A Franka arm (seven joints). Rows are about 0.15 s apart.
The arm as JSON. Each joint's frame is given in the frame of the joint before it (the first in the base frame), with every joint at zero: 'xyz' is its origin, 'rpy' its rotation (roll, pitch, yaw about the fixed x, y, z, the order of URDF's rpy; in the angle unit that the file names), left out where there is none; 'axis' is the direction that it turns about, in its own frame. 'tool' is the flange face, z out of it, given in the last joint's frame.
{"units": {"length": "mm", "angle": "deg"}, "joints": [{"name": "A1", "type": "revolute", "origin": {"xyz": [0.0, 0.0, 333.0]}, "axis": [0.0, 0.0, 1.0]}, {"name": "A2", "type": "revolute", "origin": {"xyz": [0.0, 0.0, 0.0]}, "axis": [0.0, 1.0, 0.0]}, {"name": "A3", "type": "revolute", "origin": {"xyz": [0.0, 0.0, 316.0]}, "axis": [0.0, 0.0, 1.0]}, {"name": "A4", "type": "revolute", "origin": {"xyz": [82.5, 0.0, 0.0]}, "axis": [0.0, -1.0, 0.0]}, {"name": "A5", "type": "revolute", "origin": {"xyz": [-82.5, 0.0, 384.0]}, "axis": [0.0, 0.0, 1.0]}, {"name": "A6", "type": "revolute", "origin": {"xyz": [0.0, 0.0, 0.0]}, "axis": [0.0, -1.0, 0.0]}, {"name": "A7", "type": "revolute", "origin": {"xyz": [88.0, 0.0, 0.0]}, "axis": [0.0, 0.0, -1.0]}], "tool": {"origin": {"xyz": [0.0, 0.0, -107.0], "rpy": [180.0, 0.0, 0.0]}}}
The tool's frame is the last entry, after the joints.
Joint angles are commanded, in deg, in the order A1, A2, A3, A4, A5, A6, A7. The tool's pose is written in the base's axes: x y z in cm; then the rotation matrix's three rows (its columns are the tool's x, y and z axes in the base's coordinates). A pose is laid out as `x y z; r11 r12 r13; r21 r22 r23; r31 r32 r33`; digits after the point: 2 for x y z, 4 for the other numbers.
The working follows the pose.
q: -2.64 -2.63 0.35 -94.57 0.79 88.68 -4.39
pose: 53.59 -1.99 61.01; 0.9978 0.0361 -0.0563; 0.0370 -0.9992 0.0158; -0.0557 -0.0178 -0.9983
Where each joint sits with the arm in this pose, in the base's axes (m; each line is computed from the numbers above, not from the rounded line before):
A1: 0.0000 0.0000 0.3330
A2: 0.0000 0.0000 0.3330
A3: -0.0145 0.0007 0.6487
A4: 0.0679 -0.0026 0.6525
A5: 0.4541 -0.0181 0.7219
A6: 0.4541 -0.0181 0.7219
A7: 0.5419 -0.0215 0.7169
the tool: 0.5359 -0.0199 0.6101

